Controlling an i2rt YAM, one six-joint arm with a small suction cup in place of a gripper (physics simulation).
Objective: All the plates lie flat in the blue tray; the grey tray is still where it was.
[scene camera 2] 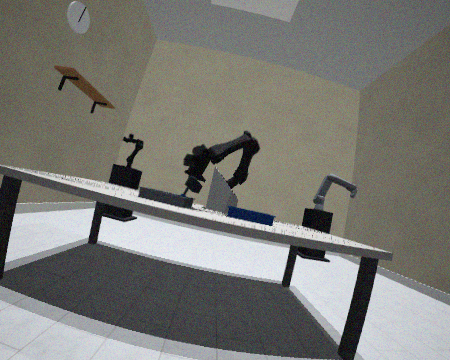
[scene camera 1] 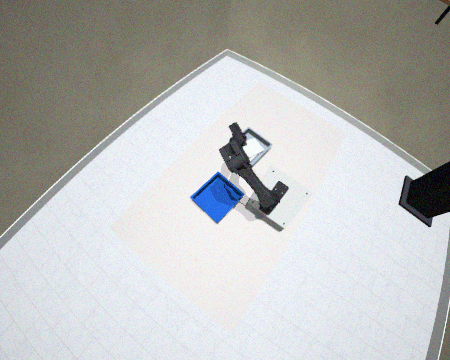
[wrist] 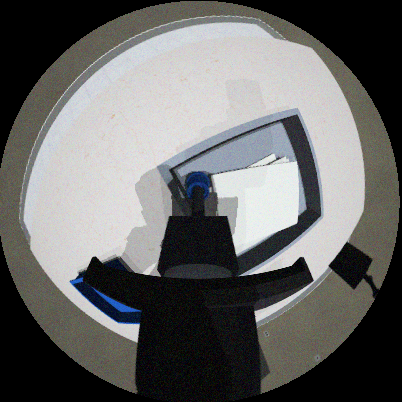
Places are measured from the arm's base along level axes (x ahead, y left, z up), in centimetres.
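Pixels of known places: hand, tool point: [scene camera 2: 181, 199] [wrist: 197, 181]; arm's base, link origin: [scene camera 2: 227, 186] [scene camera 1: 273, 198].
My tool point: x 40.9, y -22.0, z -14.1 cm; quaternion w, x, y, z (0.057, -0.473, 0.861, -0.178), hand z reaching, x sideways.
Ahead of a thing's pixels: the offset from my tool point to its middle.
The grey tray @[dy -8.2, dx -7.8, dz -0.9 cm] [scene camera 1: 267, 143] [scene camera 2: 166, 197] [wrist: 307, 157] lies on the beige mat behind the arm's base. White plates @[dy -7.3, dx -8.8, dz -1.0 cm] [scene camera 1: 253, 146] [wrist: 262, 202] lie stacked inside it, toward its right side. My suction cup [wrist: 197, 186] [scene camera 2: 183, 194] is low in the tray's near-left corner, just beside the left edge of the top plate. No plate hangs from it. The blue tray @[dy +36.1, dx -13.1, dz -0.9 cm] [scene camera 1: 203, 200] [scene camera 2: 250, 215] [wrist: 108, 303] lies to the left of the base and holds no plate.
The arm's base stands on a white mounting plate [scene camera 1: 295, 200]. A dark box [scene camera 1: 402, 194] [wrist: 350, 264] sits at the table's right edge. Two other arms on black stands, one [scene camera 2: 126, 171] at the left and one [scene camera 2: 321, 211] at the right, show in scene camera 2.
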